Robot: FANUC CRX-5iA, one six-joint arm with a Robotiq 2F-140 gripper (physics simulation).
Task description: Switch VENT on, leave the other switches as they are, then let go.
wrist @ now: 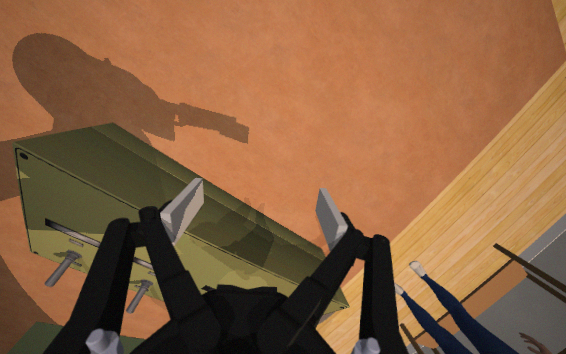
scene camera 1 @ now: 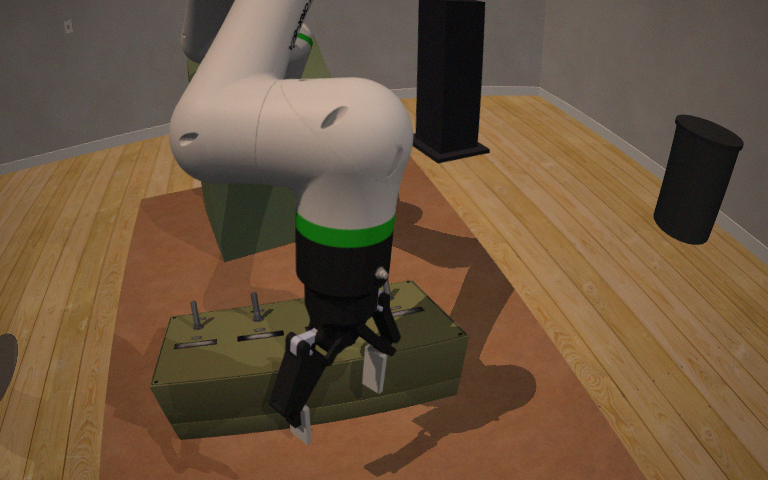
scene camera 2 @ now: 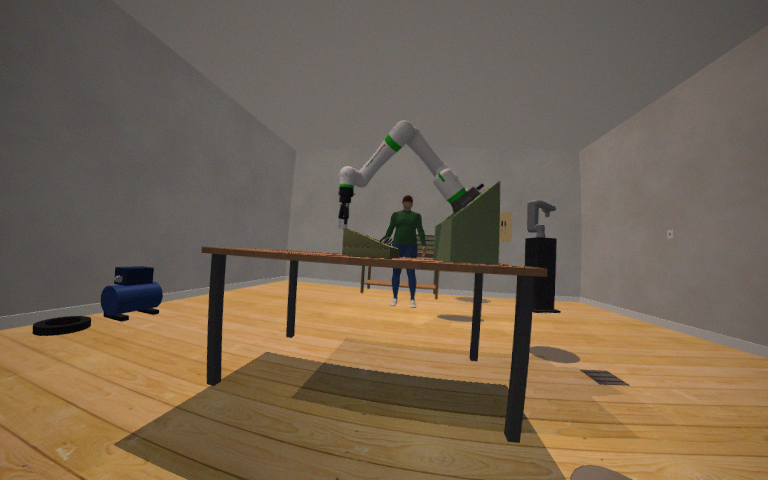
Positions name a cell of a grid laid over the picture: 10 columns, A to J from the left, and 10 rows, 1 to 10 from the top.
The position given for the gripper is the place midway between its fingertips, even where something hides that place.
Observation:
In view: the gripper (scene camera 1: E9) and an olive switch box (scene camera 1: C8).
The gripper also shows in the wrist view (wrist: E6). The olive switch box is seen too in the wrist view (wrist: B6).

